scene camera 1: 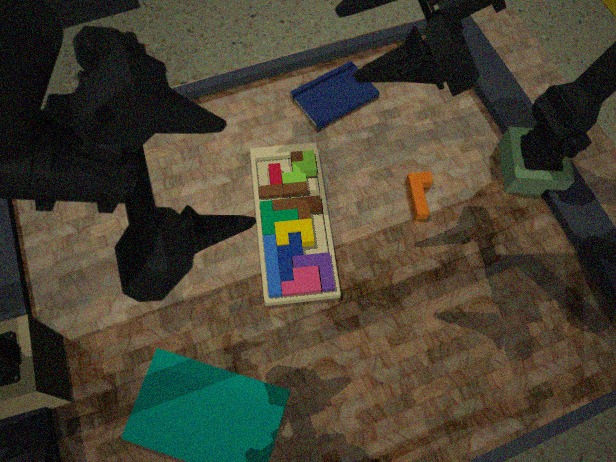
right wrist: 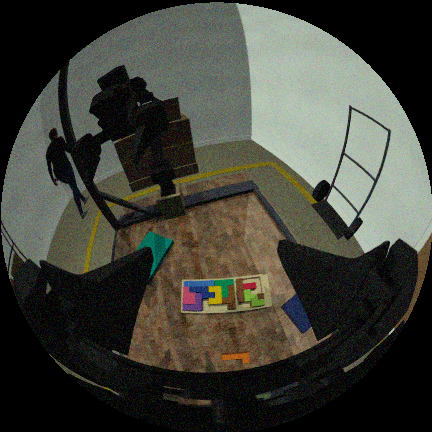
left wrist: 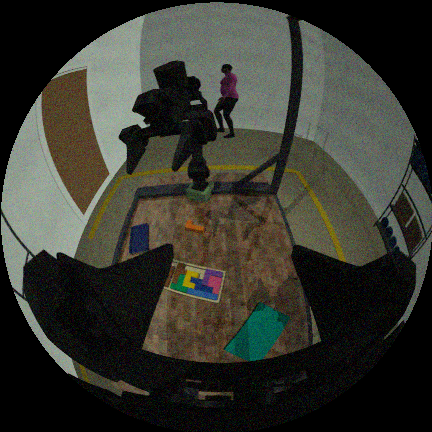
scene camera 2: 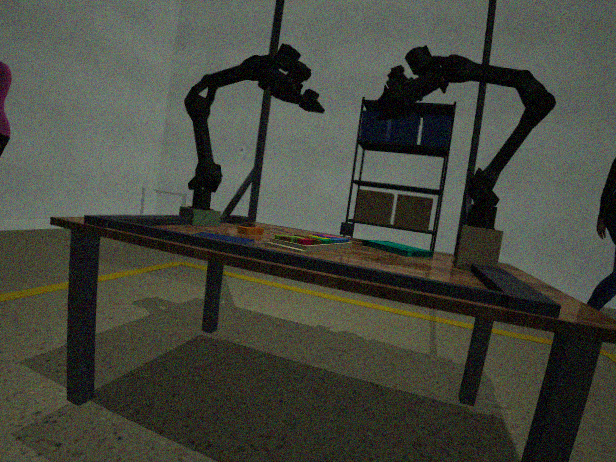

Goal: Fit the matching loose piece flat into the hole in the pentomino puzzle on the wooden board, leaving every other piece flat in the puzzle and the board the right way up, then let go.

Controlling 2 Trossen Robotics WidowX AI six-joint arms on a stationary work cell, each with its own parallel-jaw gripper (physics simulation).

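Frame: origin at the left arm's base, x back, y right, z up, level; millimetres.
Seen in the pictures: left gripper, fingertip midpoint: (scene camera 1: 238, 172) (right wrist: 108, 173) (left wrist: 235, 251) (scene camera 2: 373, 115); right gripper, fingertip midpoint: (scene camera 1: 345, 44) (right wrist: 215, 251) (left wrist: 148, 171) (scene camera 2: 315, 108); left arm's base, link origin: (right wrist: 167, 190) (scene camera 2: 480, 227); right arm's base, link origin: (scene camera 1: 541, 153) (left wrist: 199, 185) (scene camera 2: 200, 208).
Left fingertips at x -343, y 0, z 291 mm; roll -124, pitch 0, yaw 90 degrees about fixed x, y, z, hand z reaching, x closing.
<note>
Offsets run from my left fingertips to a thing's middle.
The pale wooden board (scene camera 1: 302, 301) (right wrist: 266, 292) lies near the middle of the table with coloured pieces in it. Bare patches show beside the yellow piece {dx -81, dy -102, dz -391 mm} (scene camera 1: 295, 226) and around the red piece {dx -83, dy -218, dz -391 mm} (scene camera 1: 274, 173); which is the matching hole I cannot tell for sure. A loose orange L-shaped piece {dx -305, dy -109, dz -397 mm} (scene camera 1: 420, 196) (scene camera 2: 250, 230) (left wrist: 194, 227) (right wrist: 235, 357) lies flat on the table, right of the board in scene camera 1. My left gripper (scene camera 1: 240, 172) (left wrist: 235, 251) is open and empty, high above the table. My right gripper (scene camera 1: 346, 44) (right wrist: 215, 251) is open and empty, also high up.
A navy slab {dx -234, dy -350, dz -400 mm} (scene camera 1: 335, 95) (left wrist: 139, 238) lies beyond the board, near the table's raised edge. A teal slab {dx +113, dy +121, dz -397 mm} (scene camera 1: 210, 405) (left wrist: 257, 332) lies at the lower left in scene camera 1. The right arm's green base block (scene camera 1: 532, 180) stands right of the orange piece.
</note>
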